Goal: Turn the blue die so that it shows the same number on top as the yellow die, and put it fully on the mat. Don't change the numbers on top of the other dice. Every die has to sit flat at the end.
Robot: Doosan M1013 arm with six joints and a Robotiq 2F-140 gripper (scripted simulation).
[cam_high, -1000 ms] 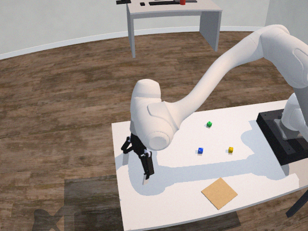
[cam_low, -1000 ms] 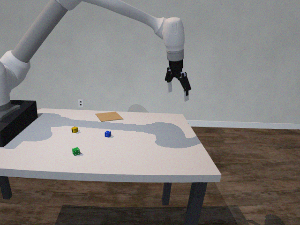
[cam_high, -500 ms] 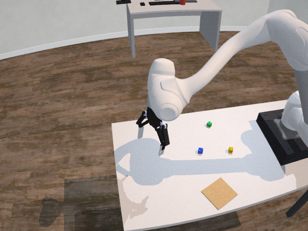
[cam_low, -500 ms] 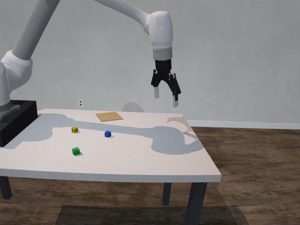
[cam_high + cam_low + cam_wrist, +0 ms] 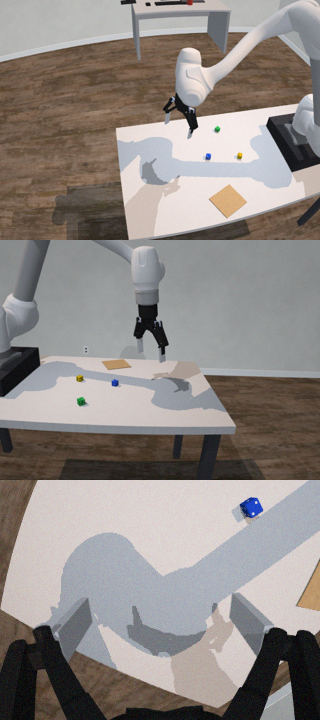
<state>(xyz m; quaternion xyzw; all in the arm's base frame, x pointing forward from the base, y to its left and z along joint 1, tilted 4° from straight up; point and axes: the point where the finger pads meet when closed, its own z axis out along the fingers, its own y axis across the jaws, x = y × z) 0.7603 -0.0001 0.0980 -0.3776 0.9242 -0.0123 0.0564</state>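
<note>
Right now my hand is 260 mm past the green die, 170 mm above it and 150 mm to the left of it. Also, from my hand: yellow die (350 mm behind, 170 mm below, 60 mm to the left); tan mat (330 mm to the left, 230 mm behind, 180 mm below); blue die (170 mm below, 170 mm behind, 50 mm to the left).
</note>
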